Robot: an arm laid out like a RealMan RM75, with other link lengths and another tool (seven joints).
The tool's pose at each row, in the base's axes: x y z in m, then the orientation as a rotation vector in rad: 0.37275, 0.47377, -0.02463, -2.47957, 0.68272, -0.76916; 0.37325, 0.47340, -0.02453, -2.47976, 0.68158, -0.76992; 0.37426, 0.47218, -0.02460, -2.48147, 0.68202, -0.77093; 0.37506, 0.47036, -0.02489, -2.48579, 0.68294, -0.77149; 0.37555, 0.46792, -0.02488, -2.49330, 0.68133, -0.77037; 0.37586, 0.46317, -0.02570, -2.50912, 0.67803, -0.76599; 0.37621, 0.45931, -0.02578, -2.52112, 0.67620, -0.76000; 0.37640, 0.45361, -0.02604, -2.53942, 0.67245, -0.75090; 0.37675, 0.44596, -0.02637, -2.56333, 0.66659, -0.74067; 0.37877, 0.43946, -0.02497, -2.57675, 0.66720, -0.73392; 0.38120, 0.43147, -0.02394, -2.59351, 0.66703, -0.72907; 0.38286, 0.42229, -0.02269, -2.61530, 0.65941, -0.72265; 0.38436, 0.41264, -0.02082, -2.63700, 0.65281, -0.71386; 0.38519, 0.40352, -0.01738, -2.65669, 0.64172, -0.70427; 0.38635, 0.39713, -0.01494, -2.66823, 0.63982, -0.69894
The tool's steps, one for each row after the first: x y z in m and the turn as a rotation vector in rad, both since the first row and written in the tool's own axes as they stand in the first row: 0.00061, 0.00007, 0.00013, 0.00026, 0.00029, -0.00093; 0.00201, 0.00073, 0.00048, -0.00146, 0.00110, -0.00159; 0.00352, 0.00205, 0.00069, -0.00564, 0.00167, -0.00290; 0.00527, 0.00377, 0.00033, -0.01155, 0.00048, -0.00660; 0.00789, 0.00780, -0.00015, -0.02396, -0.00340, -0.01385; 0.01032, 0.01072, -0.00092, -0.03356, -0.00805, -0.01834; 0.01362, 0.01522, -0.00214, -0.04786, -0.01524, -0.02575; 0.01812, 0.02121, -0.00375, -0.06633, -0.02354, -0.03636; 0.02384, 0.02484, -0.00530, -0.07820, -0.02800, -0.03981; 0.03057, 0.02969, -0.00672, -0.09280, -0.03120, -0.04546; 0.03751, 0.03559, -0.00910, -0.10899, -0.03695, -0.05707; 0.04484, 0.04156, -0.01217, -0.12550, -0.04400, -0.06750; 0.05200, 0.04648, -0.01666, -0.13863, -0.05249, -0.07954; 0.05744, 0.04973, -0.01948, -0.14808, -0.05623, -0.08400
